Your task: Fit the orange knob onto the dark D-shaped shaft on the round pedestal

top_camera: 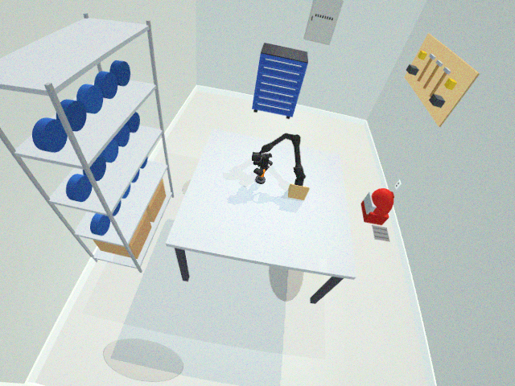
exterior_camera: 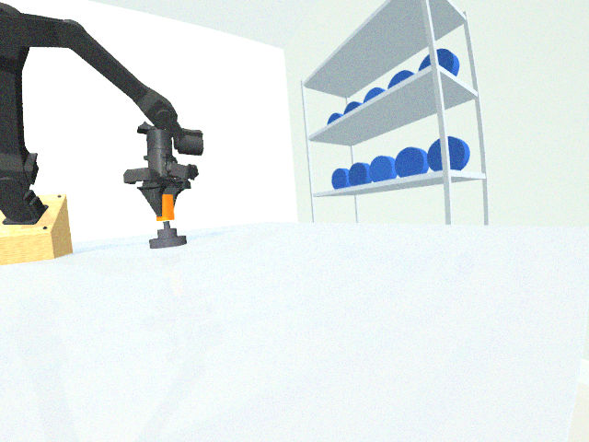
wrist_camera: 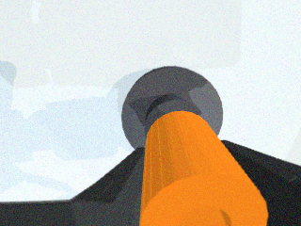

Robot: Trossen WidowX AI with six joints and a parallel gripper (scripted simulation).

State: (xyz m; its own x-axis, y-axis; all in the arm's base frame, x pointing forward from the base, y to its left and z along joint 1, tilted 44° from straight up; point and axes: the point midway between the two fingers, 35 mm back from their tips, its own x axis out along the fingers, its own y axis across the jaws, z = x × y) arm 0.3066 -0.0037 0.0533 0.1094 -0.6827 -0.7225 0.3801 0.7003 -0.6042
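My gripper tip is now 20 mm below the orange knob. The rest, counted from my gripper tip: round pedestal (40 mm below).
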